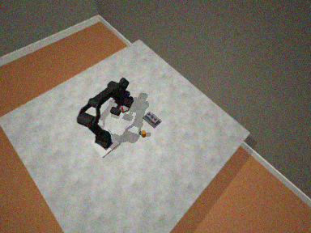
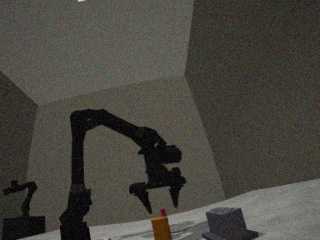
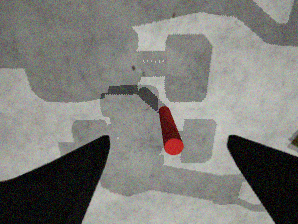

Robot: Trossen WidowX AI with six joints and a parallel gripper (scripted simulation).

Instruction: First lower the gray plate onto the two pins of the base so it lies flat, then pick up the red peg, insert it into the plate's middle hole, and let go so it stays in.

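The red peg lies 30 mm below my gripper tip. Also, from my gripper tip: small orange block (240 mm to the right, 40 mm behind, 30 mm below); then dark flat base (210 mm to the right, 90 mm ahead, 60 mm below); then gray plate (210 mm to the right, 90 mm ahead, 30 mm below).
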